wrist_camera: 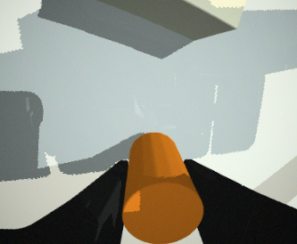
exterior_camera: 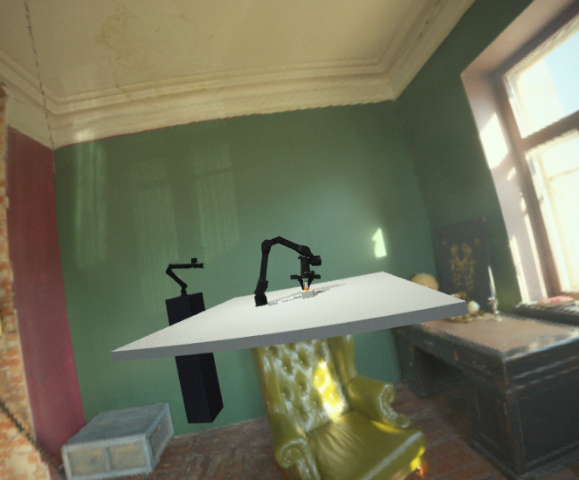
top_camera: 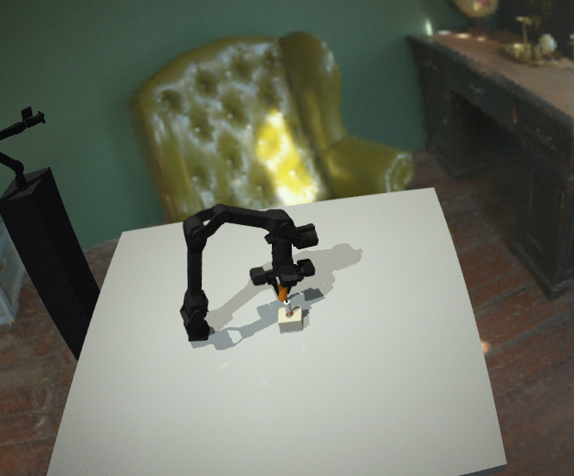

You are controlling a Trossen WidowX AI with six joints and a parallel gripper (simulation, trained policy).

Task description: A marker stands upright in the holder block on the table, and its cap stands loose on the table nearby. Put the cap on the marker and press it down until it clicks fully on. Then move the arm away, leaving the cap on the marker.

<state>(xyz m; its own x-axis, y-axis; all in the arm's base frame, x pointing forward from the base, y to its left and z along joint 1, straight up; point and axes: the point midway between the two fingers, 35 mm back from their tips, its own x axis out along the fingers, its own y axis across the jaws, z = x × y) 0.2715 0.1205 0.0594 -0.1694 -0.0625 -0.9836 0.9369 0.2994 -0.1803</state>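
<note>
Now: the pale holder block 11 cm to the right of my gripper tip, 3 cm ahead of it and 1 cm below it. The rest, counted from my gripper tip: orange cap: 1 cm above.
</note>
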